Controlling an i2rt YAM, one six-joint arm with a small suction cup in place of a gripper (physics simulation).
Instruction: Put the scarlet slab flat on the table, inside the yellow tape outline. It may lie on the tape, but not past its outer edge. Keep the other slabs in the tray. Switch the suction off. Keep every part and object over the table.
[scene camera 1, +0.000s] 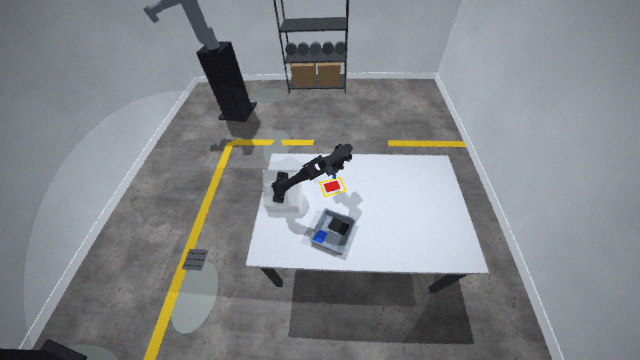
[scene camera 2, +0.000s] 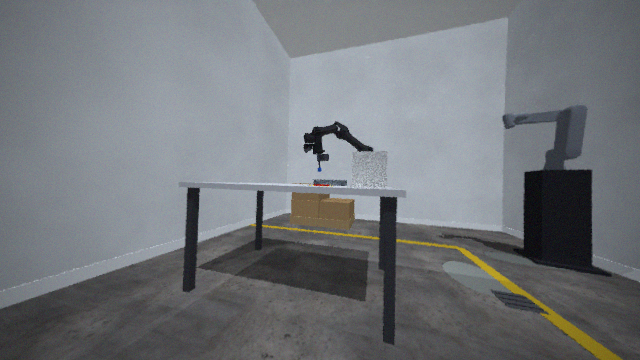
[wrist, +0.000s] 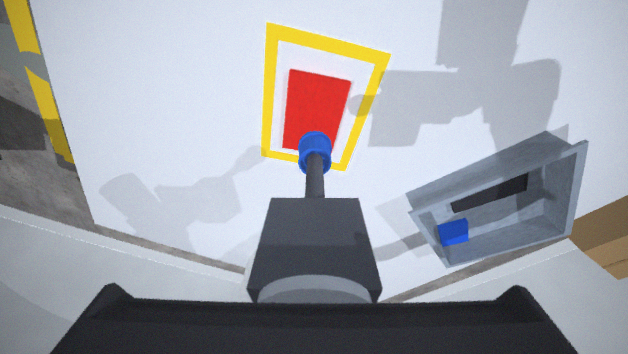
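Where they show: end effector, tool point: (scene camera 1: 334, 177) (scene camera 2: 319, 171) (wrist: 314, 146); arm's base, origin of the base link: (scene camera 1: 280, 187) (scene camera 2: 369, 163).
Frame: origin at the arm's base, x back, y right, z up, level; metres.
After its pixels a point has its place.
The scarlet slab (scene camera 1: 332, 186) {x -0.307, y -0.177, z -0.165 m} (scene camera 2: 321, 185) {x -0.292, y -0.207, z -0.172 m} (wrist: 317, 107) {x -0.318, y -0.187, z -0.165 m} lies flat on the table (scene camera 1: 400, 210) {x -0.792, y -0.066, z -0.175 m} (scene camera 2: 240, 187) {x -0.675, y -0.565, z -0.196 m} (wrist: 175, 75) {x -0.236, y -0.345, z -0.175 m}, inside the yellow tape outline (scene camera 1: 342, 182) {x -0.372, y -0.231, z -0.174 m} (wrist: 268, 100) {x -0.283, y -0.239, z -0.174 m}. White table shows between the slab and the tape in the wrist view. My gripper, a blue suction cup (scene camera 1: 334, 176) (scene camera 2: 319, 170) (wrist: 315, 150) {x -0.318, y -0.187, z -0.071 m}, is open and empty. It hangs above the table, apart from the slab, and covers the slab's near corner in the wrist view. The grey tray (scene camera 1: 348, 248) {x -0.468, y 0.266, z -0.125 m} (scene camera 2: 342, 182) {x -0.264, y 0.184, z -0.145 m} (wrist: 577, 185) {x -0.488, y 0.161, z -0.125 m} holds a blue slab (scene camera 1: 320, 236) {x -0.298, y 0.216, z -0.163 m} (wrist: 453, 232) {x -0.301, y 0.205, z -0.163 m} and a black slab (scene camera 1: 339, 226) {x -0.405, y 0.127, z -0.163 m} (wrist: 492, 192) {x -0.402, y 0.139, z -0.163 m}.
The arm's pale base block (scene camera 1: 282, 205) {x -0.022, y 0.085, z -0.082 m} (scene camera 2: 370, 170) {x 0.021, y -0.079, z -0.057 m} stands at the table's end. A second grey arm on a black pedestal (scene camera 1: 225, 80) (scene camera 2: 557, 215) stands on the floor away from the table. A shelf rack (scene camera 1: 314, 24) stands at the back wall.
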